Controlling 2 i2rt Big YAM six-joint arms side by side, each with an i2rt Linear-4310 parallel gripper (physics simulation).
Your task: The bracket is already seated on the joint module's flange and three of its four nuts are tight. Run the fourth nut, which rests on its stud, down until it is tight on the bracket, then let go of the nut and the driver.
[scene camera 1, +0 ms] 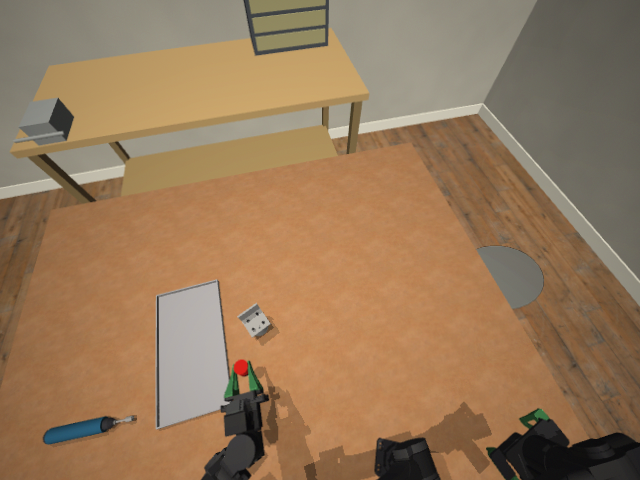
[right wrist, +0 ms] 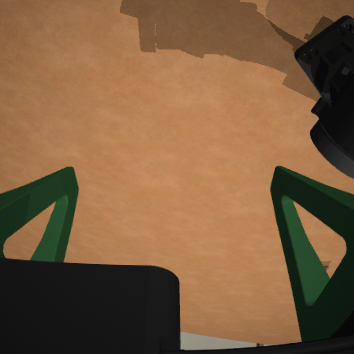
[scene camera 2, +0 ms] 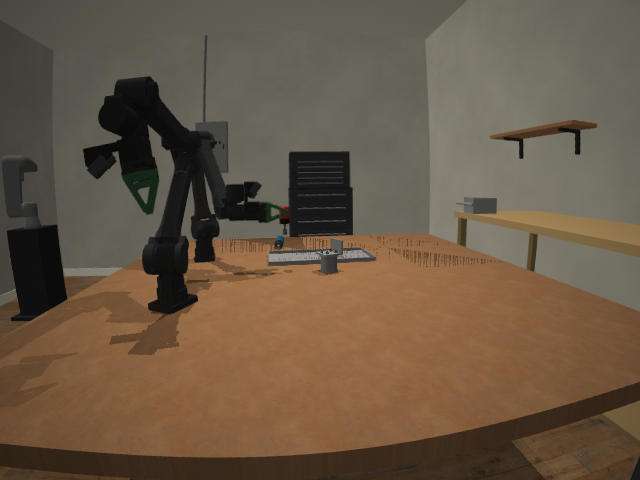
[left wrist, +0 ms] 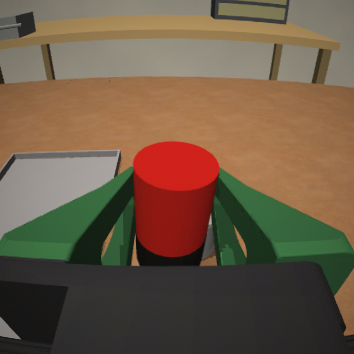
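Where they show: left gripper, fingertip midpoint: (scene camera 1: 241, 362) (scene camera 2: 287, 211) (left wrist: 173, 177); right gripper, fingertip midpoint: (scene camera 1: 505, 436) (right wrist: 174, 177) (scene camera 2: 148, 213); left arm's base at its link origin: (scene camera 2: 205, 259); right arm's base at its link origin: (scene camera 1: 397, 460) (right wrist: 341, 68) (scene camera 2: 173, 305).
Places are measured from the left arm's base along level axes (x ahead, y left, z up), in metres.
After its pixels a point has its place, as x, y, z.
Note:
The joint module (scene camera 2: 328, 264) @[0.434, -0.380, 0.030] stands upright on the table with the pale grey bracket (scene camera 1: 254, 322) @[0.443, -0.349, 0.066] (scene camera 2: 337, 245) @[0.475, -0.356, 0.089] on top. Small dark spots show on the bracket's plate; I cannot tell the fourth nut's state. In the left wrist view they are mostly hidden behind the driver. My left gripper (scene camera 1: 241, 368) @[0.313, -0.306, 0.209] (scene camera 2: 283, 212) @[0.313, -0.306, 0.209] (left wrist: 173, 177) @[0.313, -0.306, 0.209] is shut on the red handle of the driver (scene camera 1: 240, 366) @[0.301, -0.304, 0.226] (scene camera 2: 284, 210) (left wrist: 175, 210) @[0.283, -0.302, 0.216]. The driver hangs upright, its socket end above the table, nearer the arm than the bracket. My right gripper (scene camera 1: 507, 435) @[-0.063, -0.789, 0.259] (scene camera 2: 146, 210) @[-0.063, -0.789, 0.259] (right wrist: 174, 177) @[-0.063, -0.789, 0.259] is open and empty, high and far from the bracket.
A shallow grey tray (scene camera 1: 191, 356) @[0.439, -0.120, 0.004] (scene camera 2: 273, 260) @[0.280, -0.135, 0.004] (left wrist: 55, 192) @[0.569, -0.155, 0.004] lies beside the bracket, at its left in scene camera 1. A blue-handled tool (scene camera 1: 77, 430) @[0.359, 0.202, 0.041] (scene camera 2: 279, 241) @[0.350, 0.132, 0.035] lies on the table beyond the tray. A wooden bench (scene camera 1: 206, 82) (left wrist: 150, 31) stands behind the table.

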